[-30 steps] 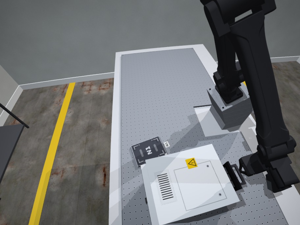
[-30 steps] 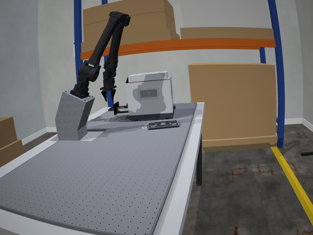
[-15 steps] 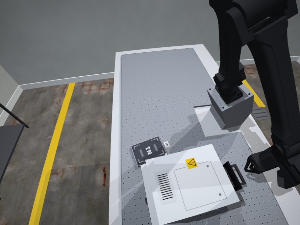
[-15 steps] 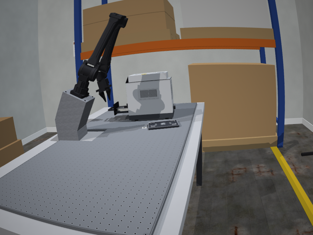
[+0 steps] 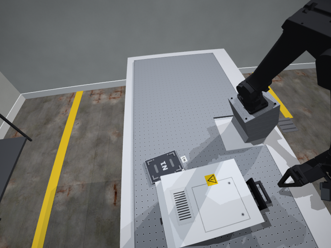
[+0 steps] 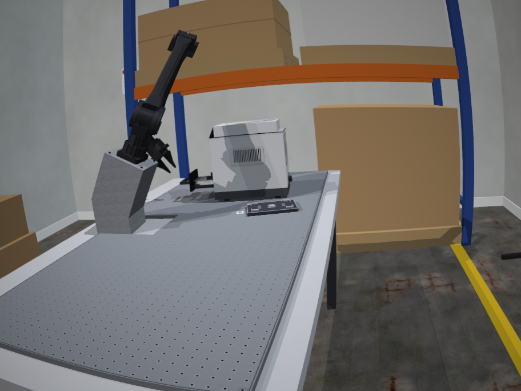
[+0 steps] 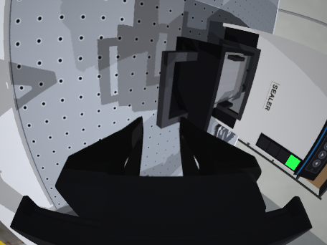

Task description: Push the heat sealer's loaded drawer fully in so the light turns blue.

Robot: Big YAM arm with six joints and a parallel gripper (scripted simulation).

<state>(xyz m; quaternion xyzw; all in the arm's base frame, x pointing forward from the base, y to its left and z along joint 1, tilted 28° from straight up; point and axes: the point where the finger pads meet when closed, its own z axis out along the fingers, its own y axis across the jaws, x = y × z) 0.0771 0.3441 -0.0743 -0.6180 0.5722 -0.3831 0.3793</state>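
Right now my hand is 16 cm short of the black drawer and 7 cm above it. Round my hand: white tag (30 cm ahead, 26 cm to the right, 13 cm below).
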